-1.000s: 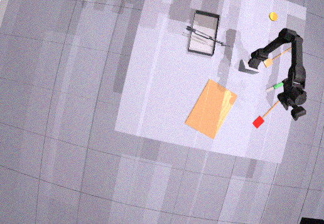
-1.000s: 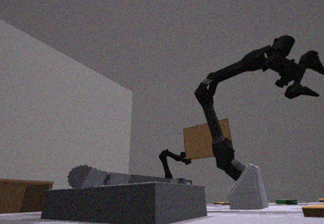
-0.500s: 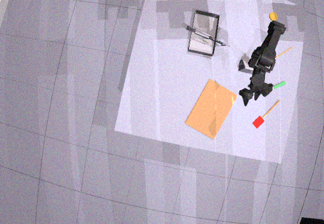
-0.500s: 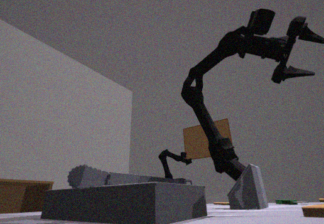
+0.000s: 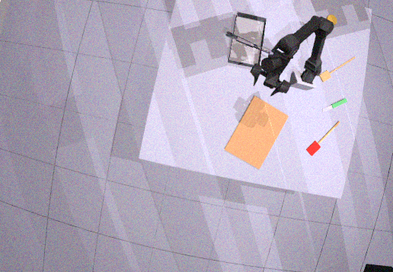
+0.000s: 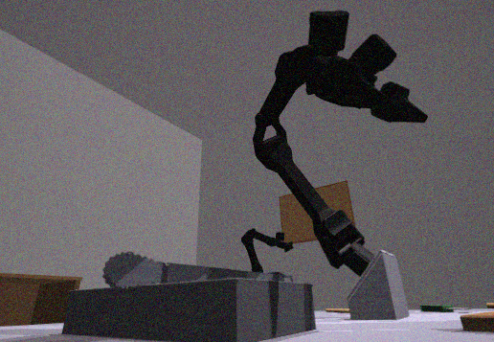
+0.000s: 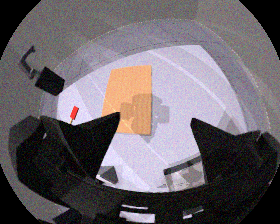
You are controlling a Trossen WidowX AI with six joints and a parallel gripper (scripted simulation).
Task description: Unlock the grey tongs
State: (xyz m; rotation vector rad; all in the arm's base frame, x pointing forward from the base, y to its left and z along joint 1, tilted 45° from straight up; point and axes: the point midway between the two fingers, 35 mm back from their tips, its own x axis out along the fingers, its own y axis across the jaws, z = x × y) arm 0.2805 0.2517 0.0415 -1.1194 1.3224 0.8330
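Right now my gripper tip is 33 cm to the left of the roasting tin, 23 cm above it and 9 cm short of it. Round my gripper tip: yellow disc (64 cm to the right, 43 cm behind, 25 cm below); then wooden board (25 cm below, 19 cm to the left, 9 cm behind); then red spatula (50 cm behind, 25 cm below, 14 cm to the left).
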